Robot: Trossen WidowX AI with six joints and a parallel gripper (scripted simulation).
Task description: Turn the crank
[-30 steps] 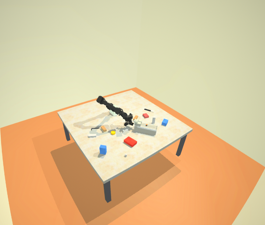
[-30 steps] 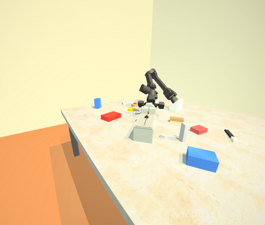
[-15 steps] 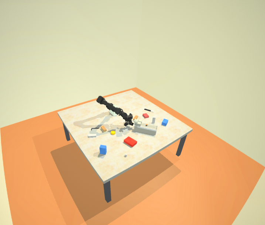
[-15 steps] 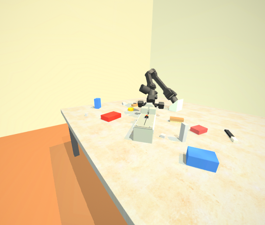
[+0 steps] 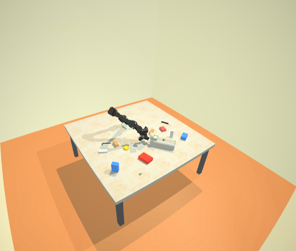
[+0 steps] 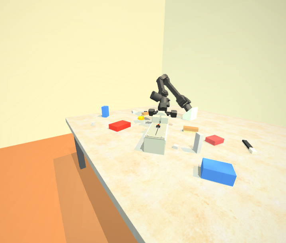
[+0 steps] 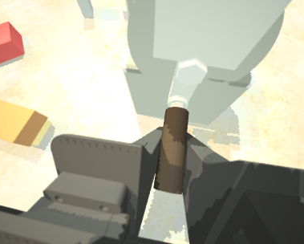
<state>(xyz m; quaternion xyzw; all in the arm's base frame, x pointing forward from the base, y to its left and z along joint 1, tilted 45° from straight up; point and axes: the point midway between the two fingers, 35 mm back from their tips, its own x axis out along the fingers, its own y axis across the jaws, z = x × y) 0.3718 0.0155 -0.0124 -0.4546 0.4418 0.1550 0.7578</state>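
My gripper tip is now 30 mm below the brown crank handle, 10 mm to the left of it and 10 mm past it. Round my gripper tip: red pointer: 130 mm ahead, 100 mm to the left, 50 mm above; then crank: 40 mm above; then yellow disc: 260 mm to the right, 30 mm below, 30 mm behind.
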